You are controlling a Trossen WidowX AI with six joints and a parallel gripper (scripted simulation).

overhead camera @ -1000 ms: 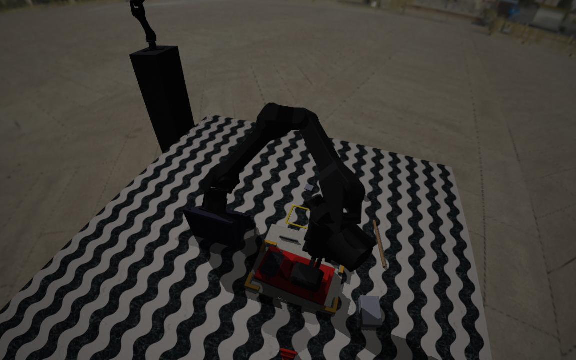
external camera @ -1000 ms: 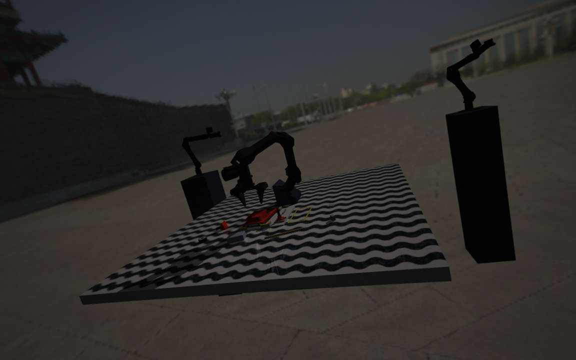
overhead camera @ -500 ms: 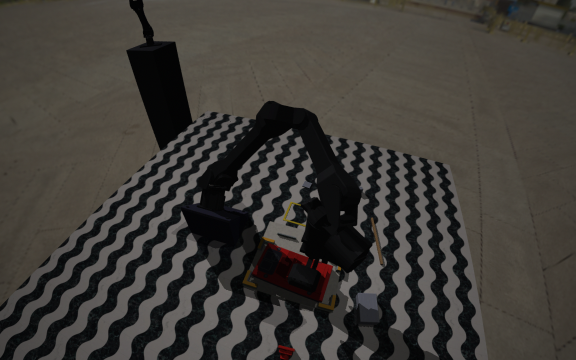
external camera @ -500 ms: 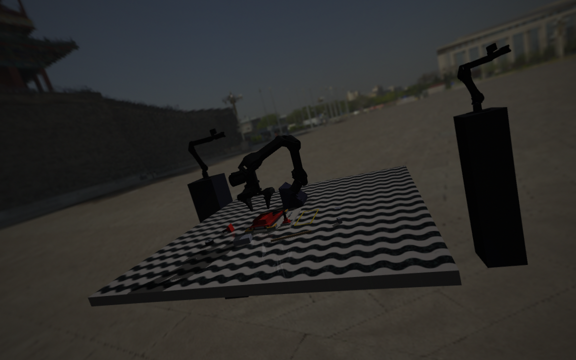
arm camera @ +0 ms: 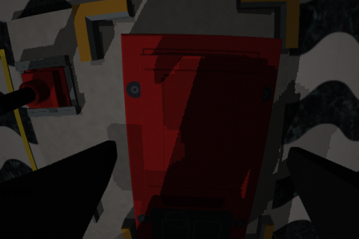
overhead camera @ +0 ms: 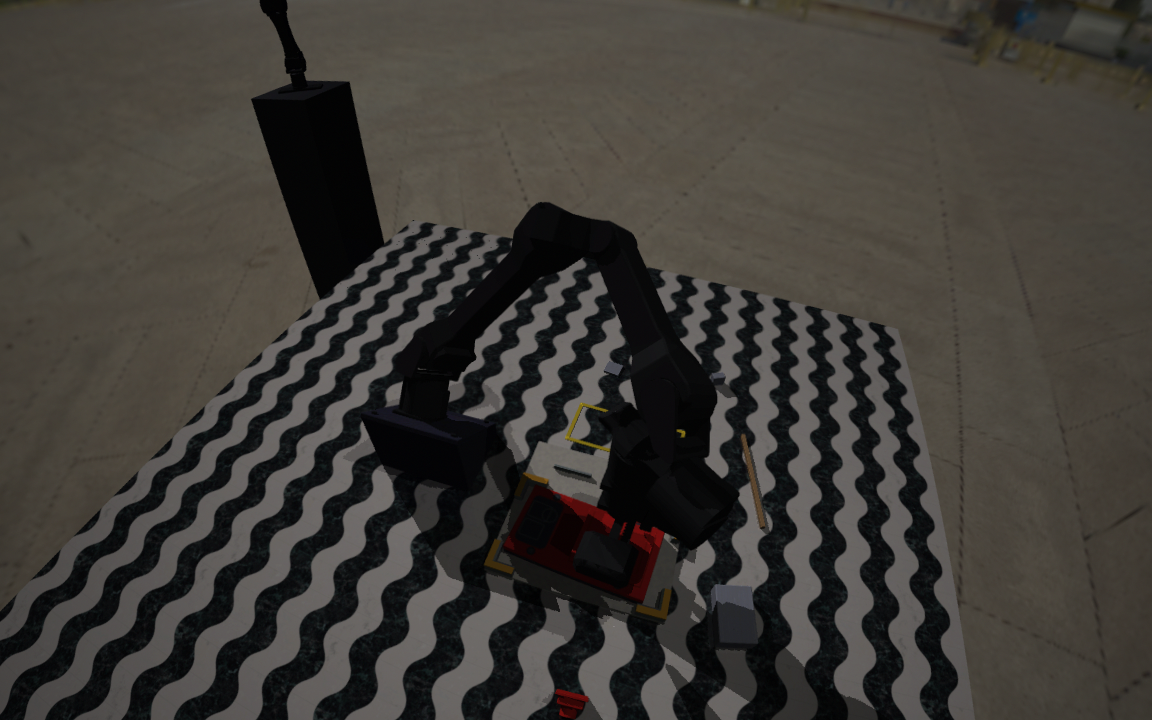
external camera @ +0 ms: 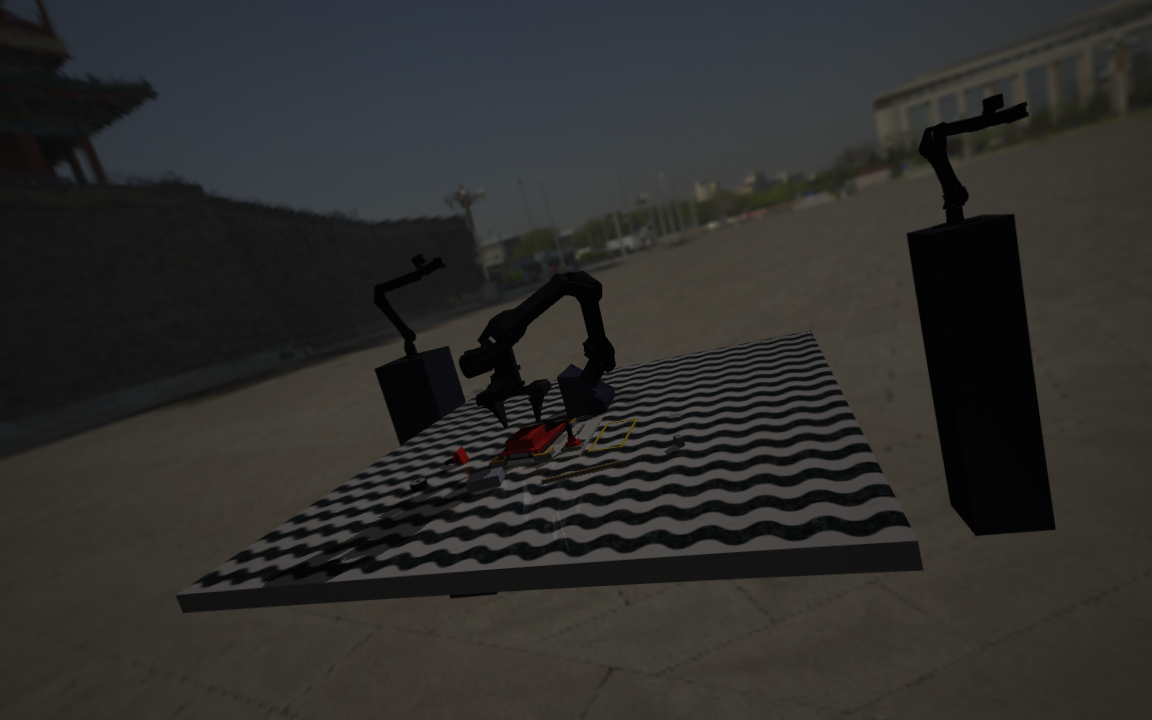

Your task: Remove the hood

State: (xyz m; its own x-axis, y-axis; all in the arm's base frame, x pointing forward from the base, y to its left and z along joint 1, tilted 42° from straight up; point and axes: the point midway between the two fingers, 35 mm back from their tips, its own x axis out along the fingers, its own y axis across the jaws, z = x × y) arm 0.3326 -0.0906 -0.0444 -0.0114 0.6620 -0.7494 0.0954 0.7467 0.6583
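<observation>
My gripper tip is 3 cm above the hood. The rest, counted from my gripper tip: wooden stick (19 cm to the left, 19 cm ahead, 7 cm below).
</observation>
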